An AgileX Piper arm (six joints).
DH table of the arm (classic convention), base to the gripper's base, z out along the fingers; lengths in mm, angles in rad. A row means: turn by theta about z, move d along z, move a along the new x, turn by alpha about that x. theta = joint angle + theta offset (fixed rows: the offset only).
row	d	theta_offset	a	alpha
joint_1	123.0	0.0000	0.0	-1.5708
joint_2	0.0	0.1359	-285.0	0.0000
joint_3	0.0	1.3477	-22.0	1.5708
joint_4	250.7	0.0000	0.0	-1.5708
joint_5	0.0	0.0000	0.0	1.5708
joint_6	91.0	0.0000	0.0	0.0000
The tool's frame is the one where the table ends.
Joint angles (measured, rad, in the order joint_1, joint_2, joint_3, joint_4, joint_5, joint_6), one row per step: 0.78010 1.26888 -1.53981 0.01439 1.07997 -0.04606; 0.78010 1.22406 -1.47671 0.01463 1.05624 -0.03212; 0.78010 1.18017 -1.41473 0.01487 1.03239 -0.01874; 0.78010 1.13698 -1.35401 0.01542 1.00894 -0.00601; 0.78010 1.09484 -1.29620 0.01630 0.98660 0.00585; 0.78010 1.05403 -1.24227 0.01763 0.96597 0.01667; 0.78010 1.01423 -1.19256 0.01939 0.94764 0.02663; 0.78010 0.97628 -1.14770 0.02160 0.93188 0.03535; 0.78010 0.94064 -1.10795 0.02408 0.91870 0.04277; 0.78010 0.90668 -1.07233 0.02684 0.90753 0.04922; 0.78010 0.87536 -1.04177 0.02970 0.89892 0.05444; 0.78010 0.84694 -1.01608 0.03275 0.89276 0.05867; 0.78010 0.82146 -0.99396 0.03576 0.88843 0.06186
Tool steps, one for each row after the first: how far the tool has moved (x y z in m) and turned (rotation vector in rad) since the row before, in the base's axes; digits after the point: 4 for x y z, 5 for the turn. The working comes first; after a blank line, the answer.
Tool pose at each row, in the base's axes (x y z in m, rotation vector in rad; the steps are taken from these numbers as rounded here): 0.1757 0.1755 0.4524 -0.93216 2.12981 0.39413; 0.1684 0.1682 0.4463 -0.91527 2.13259 0.40325; 0.1613 0.1612 0.4396 -0.89885 2.13468 0.41225; 0.1543 0.1544 0.4326 -0.88303 2.13626 0.42139; 0.1475 0.1477 0.4256 -0.86783 2.13670 0.43080; 0.1409 0.1412 0.4190 -0.85338 2.13585 0.44056; 0.1343 0.1349 0.4128 -0.83947 2.13376 0.45077; 0.1281 0.1289 0.4072 -0.82669 2.13070 0.46107; 0.1221 0.1233 0.4022 -0.81518 2.12679 0.47113; 0.1165 0.1180 0.3978 -0.80453 2.12202 0.48119; 0.1112 0.1130 0.3940 -0.79526 2.11673 0.49070; 0.1064 0.1086 0.3909 -0.78722 2.11140 0.49976; 0.1021 0.1046 0.3882 -0.78072 2.10663 0.50778

-0.0073 -0.0073 -0.0061 0.01140 0.00387 -0.00942; -0.0071 -0.0070 -0.0067 0.01136 0.00338 -0.00901; -0.0070 -0.0068 -0.0070 0.01137 0.00316 -0.00845; -0.0068 -0.0067 -0.0070 0.01169 0.00242 -0.00773; -0.0066 -0.0065 -0.0066 0.01206 0.00158 -0.00689; -0.0066 -0.0063 -0.0062 0.01257 0.00080 -0.00617; -0.0062 -0.0060 -0.0056 0.01252 0.00015 -0.00520; -0.0060 -0.0056 -0.0050 0.01218 -0.00051 -0.00426; -0.0056 -0.0053 -0.0044 0.01216 -0.00115 -0.00354; -0.0053 -0.0050 -0.0038 0.01147 -0.00167 -0.00267; -0.0048 -0.0044 -0.0031 0.01073 -0.00175 -0.00194; -0.0043 -0.0040 -0.0027 0.00927 -0.00152 -0.00127
